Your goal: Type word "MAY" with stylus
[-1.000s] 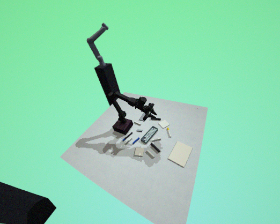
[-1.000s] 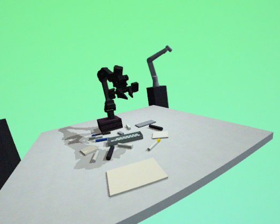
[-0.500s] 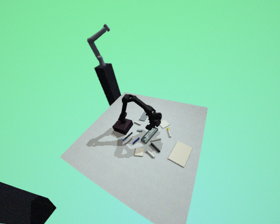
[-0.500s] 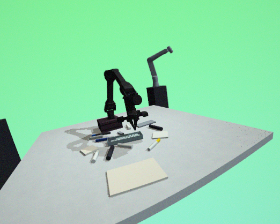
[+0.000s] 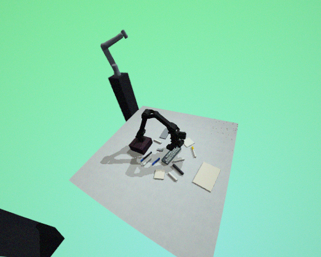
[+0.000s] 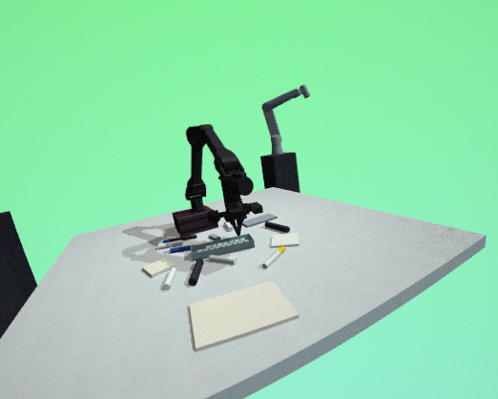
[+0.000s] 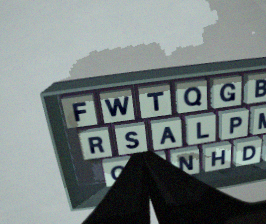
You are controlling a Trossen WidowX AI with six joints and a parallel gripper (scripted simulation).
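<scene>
Now: gripper tip 220 mm to the left of the blue stylus, 130 mm past it and 30 mm above it. Round my gripper tip: grey plate 200 mm behind, 180 mm to the left, 40 mm below; then yellow-tipped pen 160 mm ahead, 50 mm to the left, 30 mm below.
</scene>
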